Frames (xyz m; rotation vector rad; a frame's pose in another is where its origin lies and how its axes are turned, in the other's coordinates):
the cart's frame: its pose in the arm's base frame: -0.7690 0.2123 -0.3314 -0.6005 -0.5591 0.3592
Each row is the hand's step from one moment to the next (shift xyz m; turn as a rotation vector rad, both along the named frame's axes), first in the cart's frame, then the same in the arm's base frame.
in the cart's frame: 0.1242 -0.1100 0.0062 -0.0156 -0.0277 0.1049
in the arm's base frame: 0.1121 -0.0238 0.1201 -0.0697 0.0164 0.0830
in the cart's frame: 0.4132 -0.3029 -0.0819 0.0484 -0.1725 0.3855
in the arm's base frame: 0.4234 -0.0745 0.2905 -0.1614 0.0553 0.3894
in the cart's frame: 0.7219 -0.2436 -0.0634 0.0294 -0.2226 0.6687
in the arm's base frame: 0.6482 0.1242 0.3859 -0.3352 0.1294 0.6070
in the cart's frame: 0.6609 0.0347 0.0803 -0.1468 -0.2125 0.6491
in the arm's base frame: 0.4718 0.3719 0.2890 -0.4651 0.0459 0.5193
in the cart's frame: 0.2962 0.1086 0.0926 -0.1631 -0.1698 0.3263
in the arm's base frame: 0.1636 0.2627 0.1109 -0.2948 -0.0675 0.2654
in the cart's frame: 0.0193 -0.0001 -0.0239 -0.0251 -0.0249 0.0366
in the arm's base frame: 0.0294 -0.0013 -0.0089 -0.0376 -0.0153 0.0308
